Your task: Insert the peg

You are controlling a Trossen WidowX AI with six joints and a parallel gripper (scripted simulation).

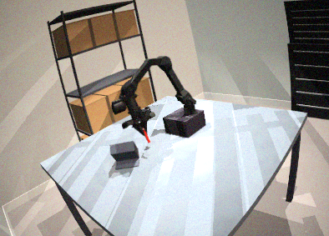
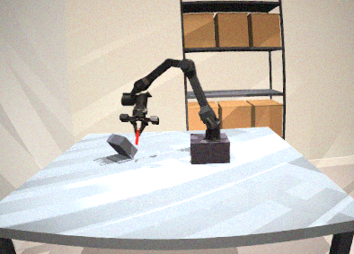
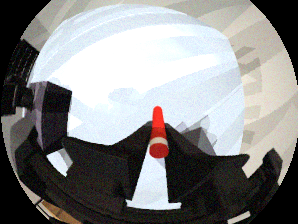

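The panel is 11 cm ahead of my gripper tip, 7 cm to the right of it and 7 cm below it. Also, from my gripper tip: red peg (1 cm to the right, 2 cm above).
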